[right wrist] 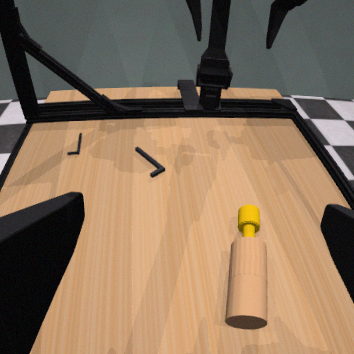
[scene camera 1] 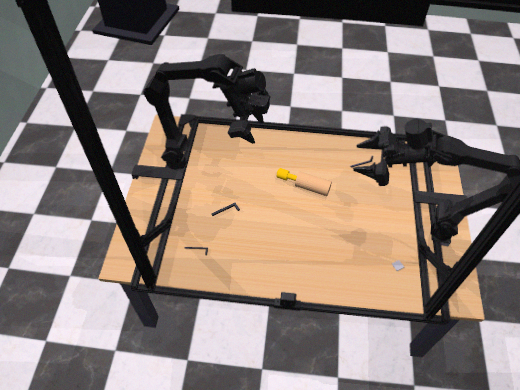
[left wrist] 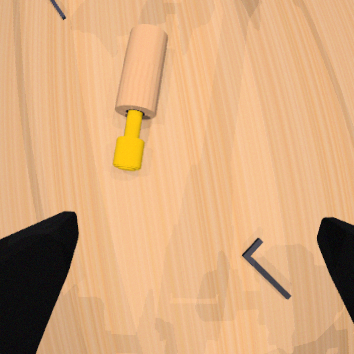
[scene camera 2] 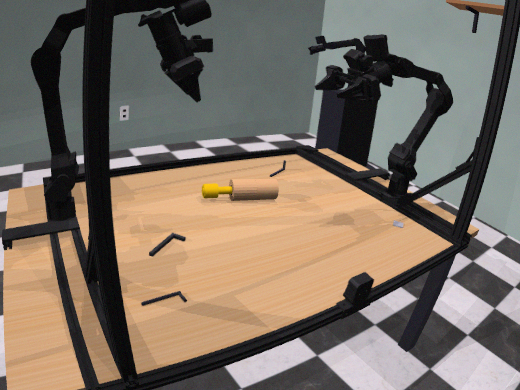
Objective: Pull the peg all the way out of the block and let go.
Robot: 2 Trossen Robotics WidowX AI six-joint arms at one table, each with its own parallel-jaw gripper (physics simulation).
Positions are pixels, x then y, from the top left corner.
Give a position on a yellow peg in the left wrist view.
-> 128, 152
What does my right gripper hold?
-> Nothing.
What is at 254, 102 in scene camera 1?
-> My left gripper.
